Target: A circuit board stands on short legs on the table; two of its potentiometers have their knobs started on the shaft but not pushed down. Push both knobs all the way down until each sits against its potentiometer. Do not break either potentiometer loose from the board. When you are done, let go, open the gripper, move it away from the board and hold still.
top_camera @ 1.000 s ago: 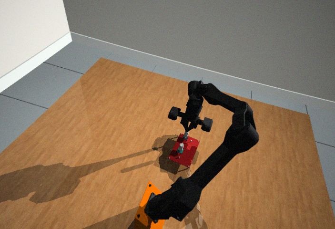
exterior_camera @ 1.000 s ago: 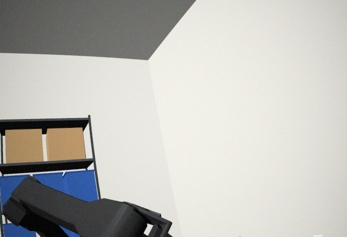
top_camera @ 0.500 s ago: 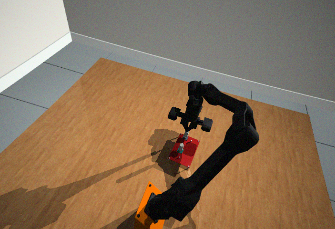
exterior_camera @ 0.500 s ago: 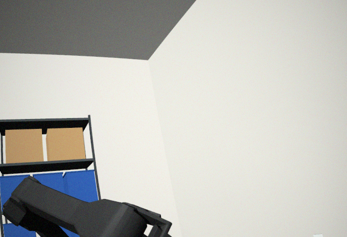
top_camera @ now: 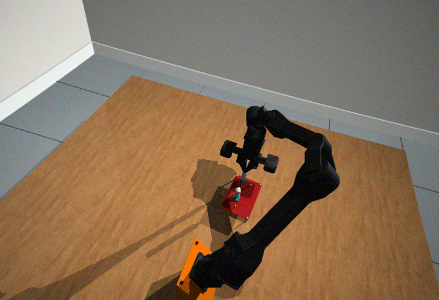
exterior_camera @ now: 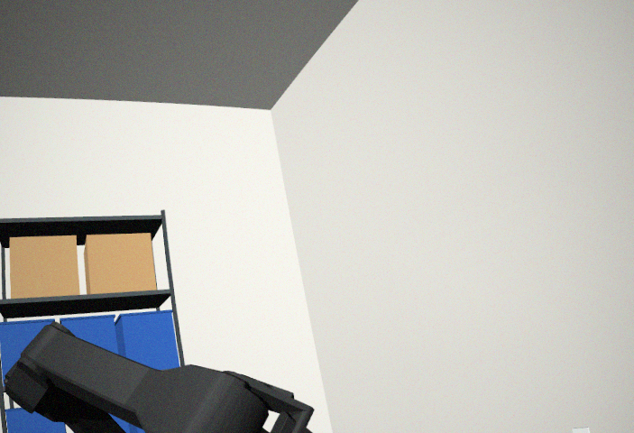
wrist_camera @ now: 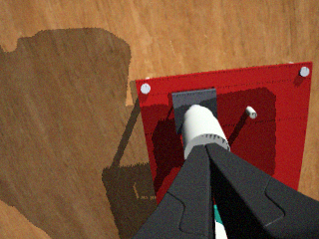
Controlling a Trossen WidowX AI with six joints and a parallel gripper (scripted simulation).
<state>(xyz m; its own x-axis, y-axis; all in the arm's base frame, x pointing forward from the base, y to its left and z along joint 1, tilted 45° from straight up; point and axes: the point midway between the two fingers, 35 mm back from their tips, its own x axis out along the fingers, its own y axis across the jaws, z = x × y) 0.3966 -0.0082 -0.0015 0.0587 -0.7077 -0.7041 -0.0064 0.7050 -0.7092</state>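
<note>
Right now the knob is 2 cm below my gripper tip. The rest, counted from my gripper tip: teal potentiometer 8 cm behind, 2 cm below.
</note>
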